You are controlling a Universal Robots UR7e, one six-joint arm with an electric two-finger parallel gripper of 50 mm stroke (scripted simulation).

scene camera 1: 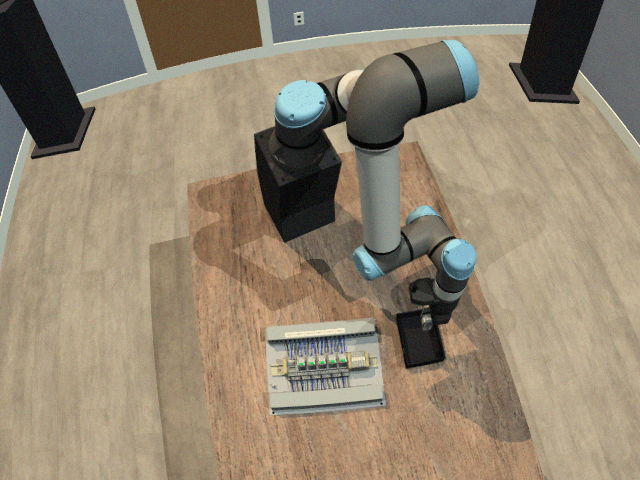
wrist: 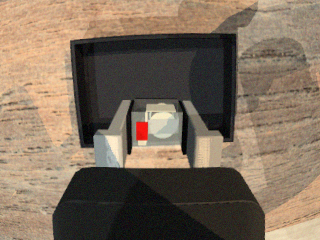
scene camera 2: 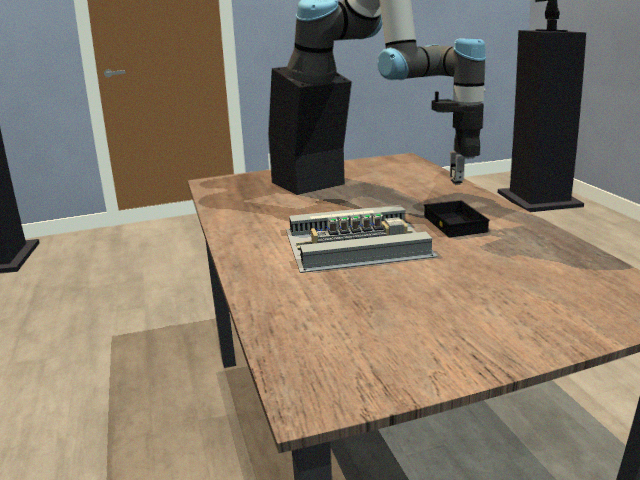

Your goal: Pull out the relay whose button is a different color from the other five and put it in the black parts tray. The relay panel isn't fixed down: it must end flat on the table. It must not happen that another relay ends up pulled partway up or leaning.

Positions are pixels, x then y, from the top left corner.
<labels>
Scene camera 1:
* black parts tray: 422,347
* grey relay panel: 365,385
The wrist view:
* my gripper: 156,116
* black parts tray: 176,65
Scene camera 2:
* my gripper: 456,178
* black parts tray: 454,212
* grey relay panel: 314,248
</labels>
